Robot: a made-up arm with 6 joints. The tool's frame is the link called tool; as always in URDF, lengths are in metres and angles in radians.
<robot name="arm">
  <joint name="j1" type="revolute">
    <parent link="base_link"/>
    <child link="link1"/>
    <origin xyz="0 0 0.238"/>
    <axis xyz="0 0 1"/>
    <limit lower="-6.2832" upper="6.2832" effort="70" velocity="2.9"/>
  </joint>
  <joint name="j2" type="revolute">
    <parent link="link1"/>
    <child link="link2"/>
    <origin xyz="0 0 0" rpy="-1.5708 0 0"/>
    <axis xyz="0 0 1"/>
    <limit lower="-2.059" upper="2.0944" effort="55" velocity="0.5"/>
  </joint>
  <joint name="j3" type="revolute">
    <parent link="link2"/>
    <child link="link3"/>
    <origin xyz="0.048 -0.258 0"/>
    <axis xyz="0 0 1"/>
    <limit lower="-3.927" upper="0.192" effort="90" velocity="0.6"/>
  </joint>
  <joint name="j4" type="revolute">
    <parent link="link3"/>
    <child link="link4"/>
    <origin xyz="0.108 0.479 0" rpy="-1.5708 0 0"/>
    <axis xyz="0 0 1"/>
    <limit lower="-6.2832" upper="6.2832" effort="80" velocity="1.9"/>
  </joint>
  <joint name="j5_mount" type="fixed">
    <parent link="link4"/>
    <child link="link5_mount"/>
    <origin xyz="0 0 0"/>
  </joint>
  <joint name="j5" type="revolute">
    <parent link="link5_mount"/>
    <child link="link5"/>
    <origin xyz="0 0 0" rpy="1.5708 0 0"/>
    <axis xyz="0 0 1"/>
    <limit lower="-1.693" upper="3.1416" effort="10" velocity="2.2"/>
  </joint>
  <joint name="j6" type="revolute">
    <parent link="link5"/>
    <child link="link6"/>
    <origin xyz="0.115 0.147 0" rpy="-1.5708 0 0"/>
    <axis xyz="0 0 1"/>
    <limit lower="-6.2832" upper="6.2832" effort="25" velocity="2.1"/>
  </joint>
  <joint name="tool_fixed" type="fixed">
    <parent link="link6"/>
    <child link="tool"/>
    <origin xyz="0 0 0"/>
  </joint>
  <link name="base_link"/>
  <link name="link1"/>
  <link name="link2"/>
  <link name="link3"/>
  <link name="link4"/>
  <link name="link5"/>
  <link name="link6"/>
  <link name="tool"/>
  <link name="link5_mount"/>
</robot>
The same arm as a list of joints. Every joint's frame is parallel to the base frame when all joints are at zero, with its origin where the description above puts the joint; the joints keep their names.
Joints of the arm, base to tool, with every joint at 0 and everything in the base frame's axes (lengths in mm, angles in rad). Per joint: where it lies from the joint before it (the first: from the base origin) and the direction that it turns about. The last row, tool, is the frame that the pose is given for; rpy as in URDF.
j1: axis 0 0 1 offset 0.0 0.0 238.0
j2: axis 0 1 0 offset 0.0 0.0 0.0
j3: axis 0 1 0 offset 48.0 0.0 258.0
j4: axis 0 0 -1 offset 108.0 0.0 -479.0
j5: axis 0 1 0 offset 0.0 0.0 0.0
j6: axis 0 0 -1 offset 115.0 0.0 -147.0
tool: offset 0.0 0.0 0.0 rpy 3.1416 0.0000 0.0000
Joint limits (rad, base to tool): -6.2832..6.2832 -2.0590..2.0944 -3.9270..0.1920 -6.2832..6.2832 -1.6930..3.1416 -6.2832..6.2832

